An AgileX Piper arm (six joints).
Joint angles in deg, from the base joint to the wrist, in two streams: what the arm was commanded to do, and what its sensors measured. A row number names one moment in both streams.
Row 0, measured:
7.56 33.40 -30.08 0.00 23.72 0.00
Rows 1 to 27, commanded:
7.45 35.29 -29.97 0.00 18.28 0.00
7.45 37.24 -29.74 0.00 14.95 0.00
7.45 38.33 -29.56 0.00 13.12 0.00
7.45 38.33 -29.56 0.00 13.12 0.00
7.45 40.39 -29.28 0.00 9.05 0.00
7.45 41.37 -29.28 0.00 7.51 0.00
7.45 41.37 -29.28 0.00 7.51 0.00
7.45 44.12 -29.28 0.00 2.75 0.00
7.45 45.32 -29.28 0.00 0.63 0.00
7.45 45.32 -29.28 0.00 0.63 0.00
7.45 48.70 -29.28 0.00 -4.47 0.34
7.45 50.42 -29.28 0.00 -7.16 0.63
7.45 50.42 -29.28 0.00 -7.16 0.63
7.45 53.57 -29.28 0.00 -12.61 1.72
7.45 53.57 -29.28 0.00 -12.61 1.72
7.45 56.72 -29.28 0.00 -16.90 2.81
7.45 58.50 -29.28 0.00 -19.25 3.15
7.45 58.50 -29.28 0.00 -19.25 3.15
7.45 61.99 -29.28 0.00 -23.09 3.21
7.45 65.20 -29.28 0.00 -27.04 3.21
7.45 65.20 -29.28 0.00 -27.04 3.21
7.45 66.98 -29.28 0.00 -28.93 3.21
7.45 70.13 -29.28 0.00 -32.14 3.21
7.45 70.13 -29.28 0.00 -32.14 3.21
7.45 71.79 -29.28 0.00 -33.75 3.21
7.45 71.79 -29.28 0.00 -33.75 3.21
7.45 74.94 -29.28 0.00 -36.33 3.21
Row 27, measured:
7.56 71.56 -29.39 0.34 -31.57 2.69
